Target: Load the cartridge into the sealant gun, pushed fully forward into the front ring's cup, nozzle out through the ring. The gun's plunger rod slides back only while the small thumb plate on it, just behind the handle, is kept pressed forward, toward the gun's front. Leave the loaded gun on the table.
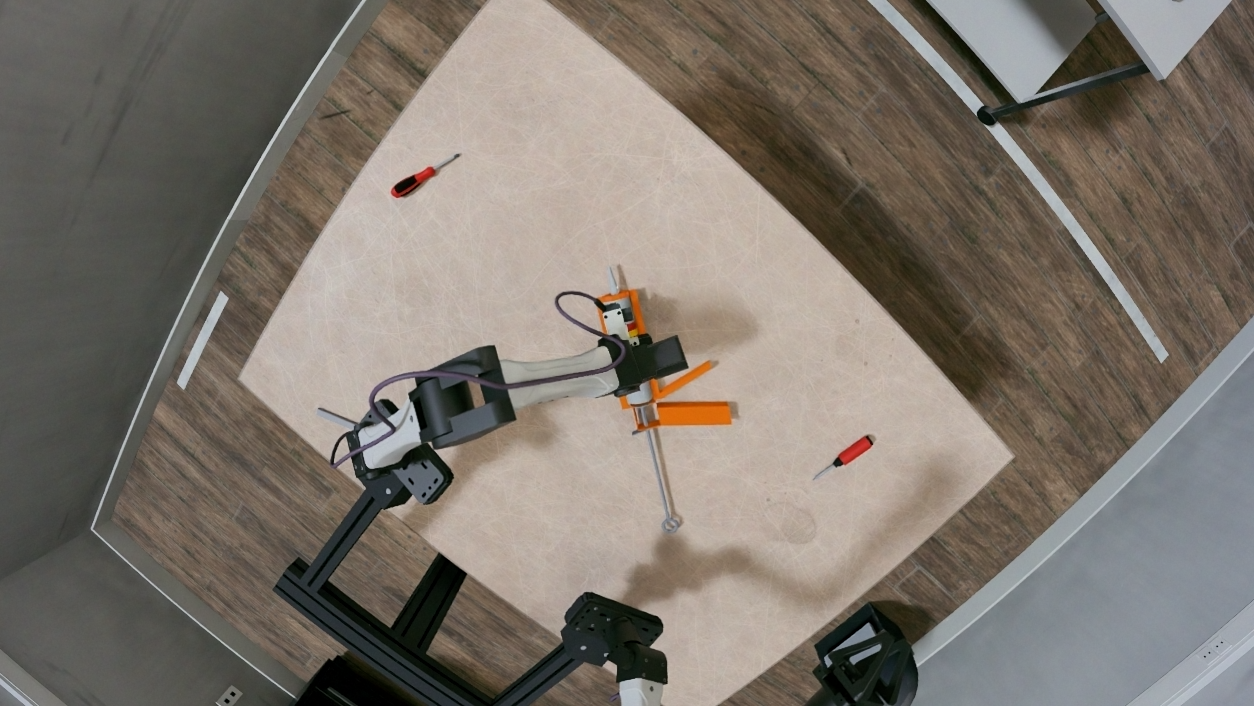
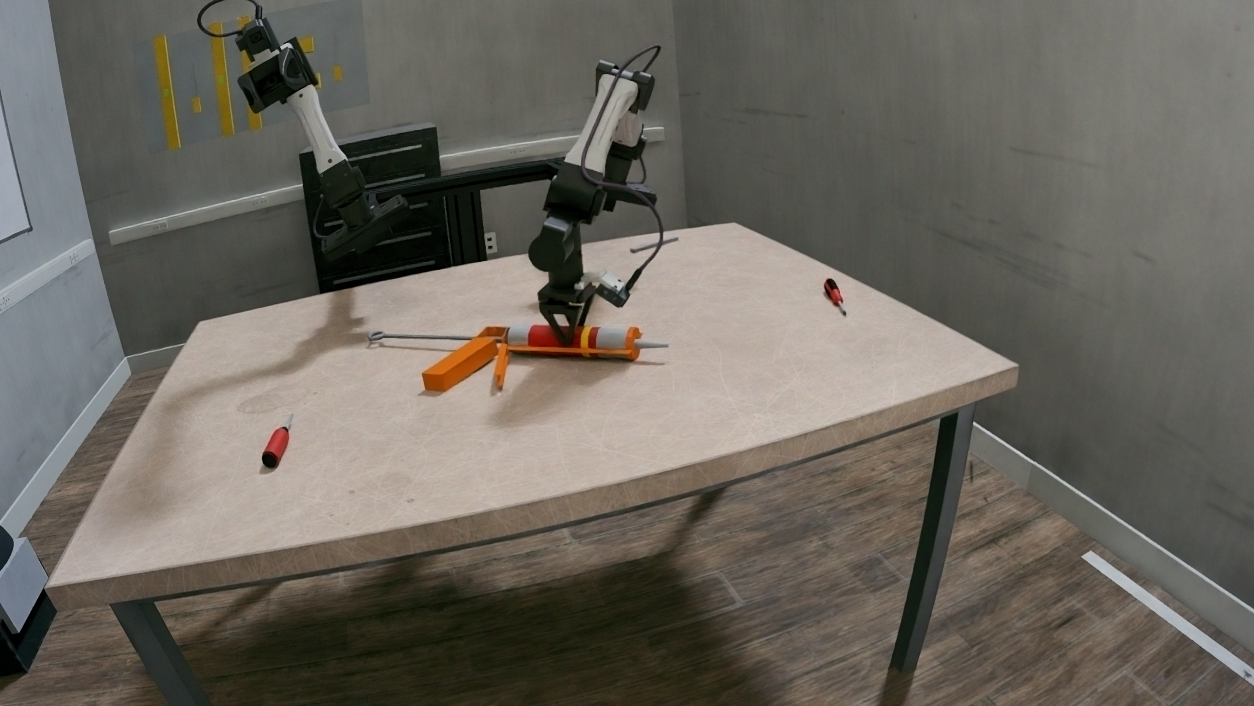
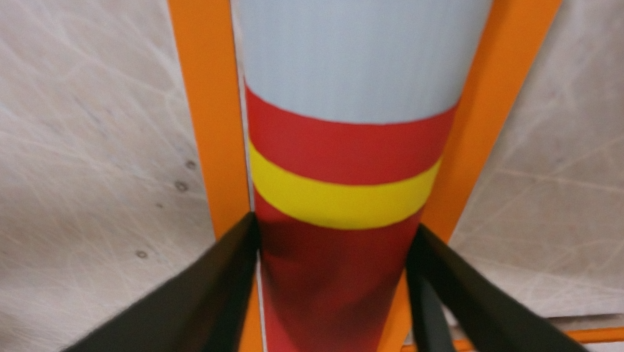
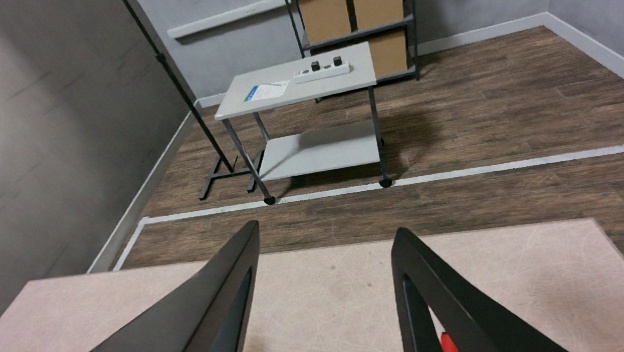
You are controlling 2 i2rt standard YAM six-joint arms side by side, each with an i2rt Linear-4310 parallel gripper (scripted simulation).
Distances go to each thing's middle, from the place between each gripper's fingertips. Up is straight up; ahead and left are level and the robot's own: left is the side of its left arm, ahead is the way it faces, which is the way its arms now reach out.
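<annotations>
My left hand (image 2: 572, 339) is 20 mm to the right of the cartridge (image 2: 588, 337), 10 mm short of it and 10 mm above it. Counted from that same left hand, the orange sealant gun (image 2: 452, 369) sits 60 mm behind, 150 mm to the right and 20 mm below, while the red screwdriver (image 2: 280, 438) is 140 mm ahead, 500 mm to the right and 20 mm below.
From my right hand (image 1: 899, 638), I find the cartridge 45 cm to the left, 5 cm behind and 50 cm below. The orange sealant gun is 28 cm to the left of that right hand, 12 cm behind it and 51 cm below it. As for the red screwdriver, it lies 7 cm to the right of my right hand, 8 cm ahead of it and 52 cm below it.
</annotations>
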